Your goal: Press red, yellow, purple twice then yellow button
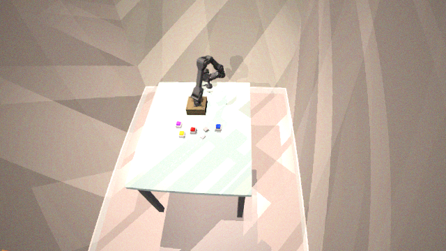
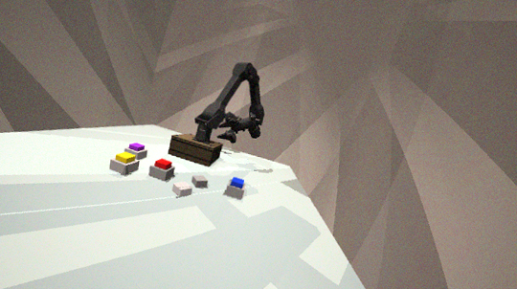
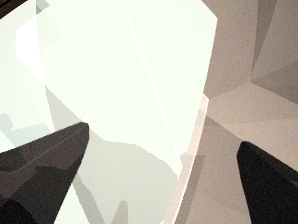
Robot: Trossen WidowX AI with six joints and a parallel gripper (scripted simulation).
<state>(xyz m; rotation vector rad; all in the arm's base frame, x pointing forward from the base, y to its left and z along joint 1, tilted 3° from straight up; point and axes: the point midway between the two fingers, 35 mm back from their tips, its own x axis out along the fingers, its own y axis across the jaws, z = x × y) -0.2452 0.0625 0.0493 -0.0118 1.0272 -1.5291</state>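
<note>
Now: gripper tip 49 cm short of the red button, 8 cm to the left of it and 6 cm above it. Also, from my gripper tip: blue button (49 cm ahead, 12 cm to the left, 6 cm below); then purple button (42 cm ahead, 20 cm to the right, 6 cm below); then yellow button (52 cm ahead, 17 cm to the right, 6 cm below).
</note>
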